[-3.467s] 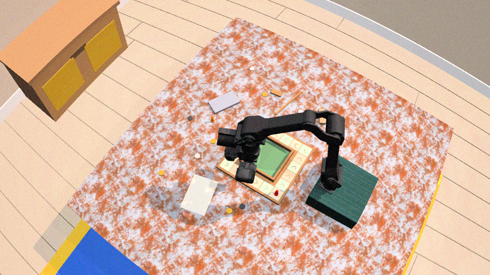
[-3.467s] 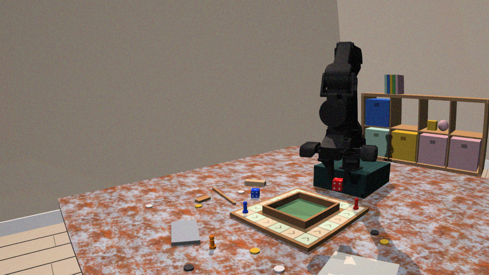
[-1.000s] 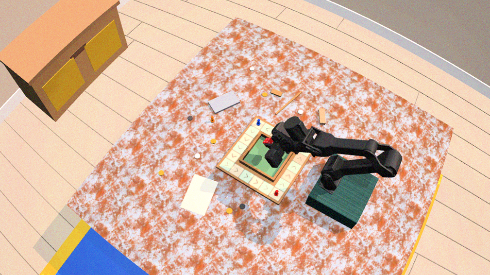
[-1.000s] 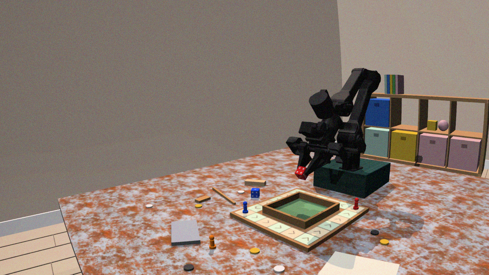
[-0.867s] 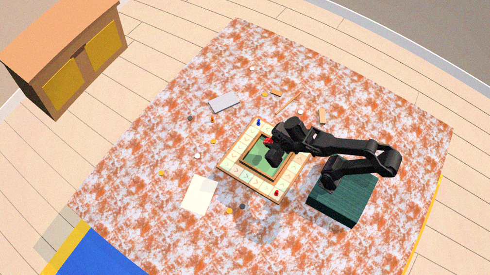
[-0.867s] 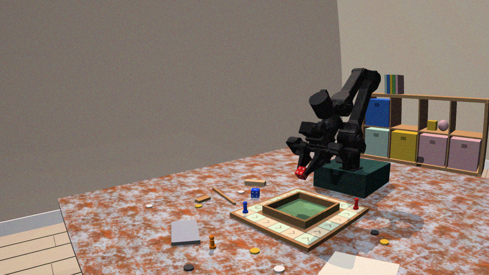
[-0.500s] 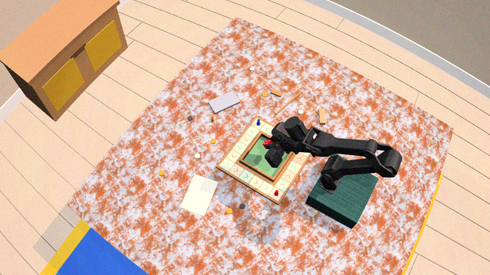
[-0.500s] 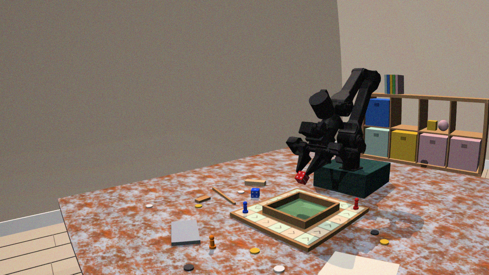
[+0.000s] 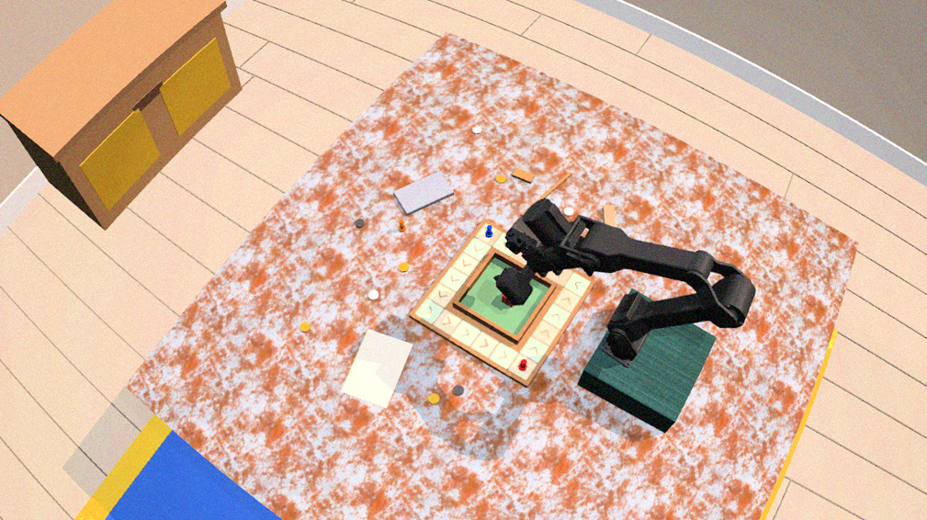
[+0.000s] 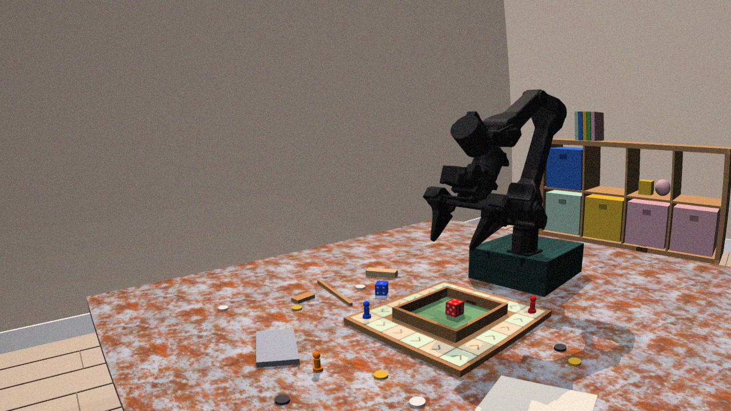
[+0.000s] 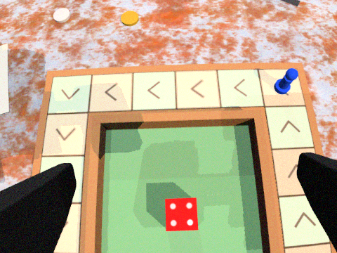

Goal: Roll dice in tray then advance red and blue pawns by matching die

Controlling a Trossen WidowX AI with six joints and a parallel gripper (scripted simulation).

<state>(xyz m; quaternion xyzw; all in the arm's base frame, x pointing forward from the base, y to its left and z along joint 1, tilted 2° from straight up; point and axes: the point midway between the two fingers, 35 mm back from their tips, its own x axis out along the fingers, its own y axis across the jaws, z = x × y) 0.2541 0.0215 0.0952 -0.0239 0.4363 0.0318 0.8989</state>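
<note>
Right now the red pawn is 130 mm below my gripper tip, 130 mm behind it and 110 mm to the left of it. Round my gripper tip: green tray (150 mm below); orange pawn (280 mm ahead, 140 mm below, 10 mm to the right); blue pawn (130 mm below, 110 mm ahead, 100 mm to the right).
</note>
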